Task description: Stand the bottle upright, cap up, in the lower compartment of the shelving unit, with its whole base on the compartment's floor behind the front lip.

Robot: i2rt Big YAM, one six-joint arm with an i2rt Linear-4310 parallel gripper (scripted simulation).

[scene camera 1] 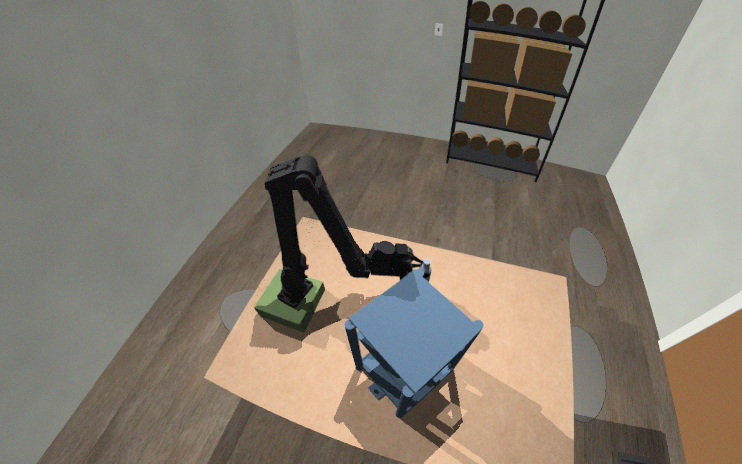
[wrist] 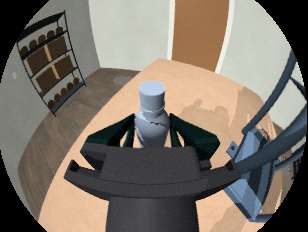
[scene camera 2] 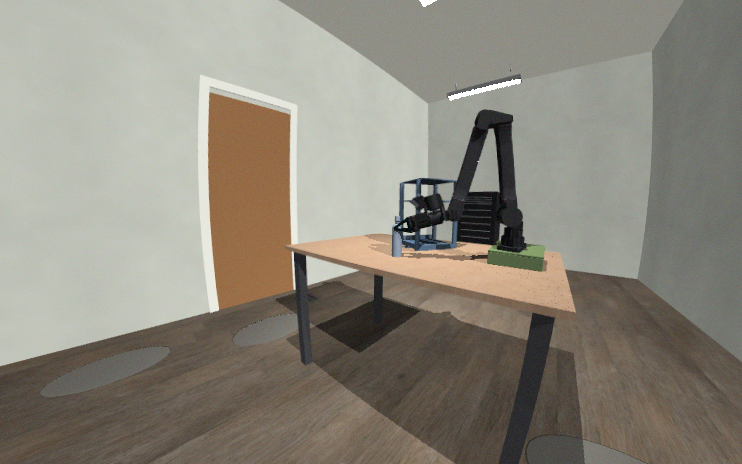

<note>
In view: the gripper (wrist: pixel 152 117), a bottle (wrist: pixel 152 123) and a shelving unit (scene camera 1: pixel 416 329).
The shelving unit shows as well in scene camera 2 (scene camera 2: pixel 424 242).
</note>
